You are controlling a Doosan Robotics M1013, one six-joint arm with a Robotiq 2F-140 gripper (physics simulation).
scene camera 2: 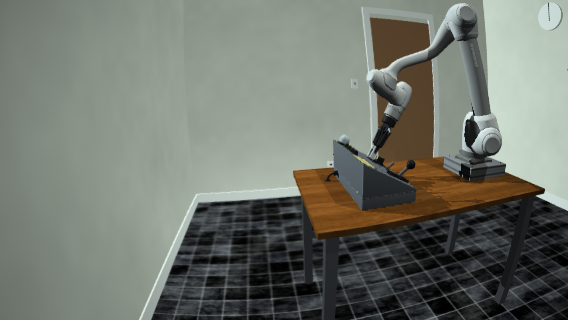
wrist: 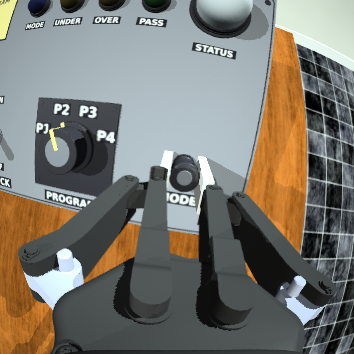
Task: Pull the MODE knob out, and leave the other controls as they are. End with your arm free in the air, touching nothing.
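The MODE knob (wrist: 184, 172) is a small round black knob with a grey centre, near the panel's lower right corner in the wrist view. Its MODE label is partly hidden by a finger. My gripper (wrist: 182, 166) (scene camera 2: 372, 154) is shut on the MODE knob, with a white fingertip pad on each side of it. The sloped grey control panel (wrist: 150, 70) (scene camera 2: 348, 167) stands on the table. In the scene view the knob is too small to make out.
The PROGRAM dial (wrist: 62, 152), pointing near P1, is left of the gripper. The STATUS dome (wrist: 223, 12) and a row of small lamps lie farther up the panel. A black ball-topped lever (scene camera 2: 410, 164) rises from the panel. The wooden table (scene camera 2: 450, 187) carries the arm's base (scene camera 2: 475, 168).
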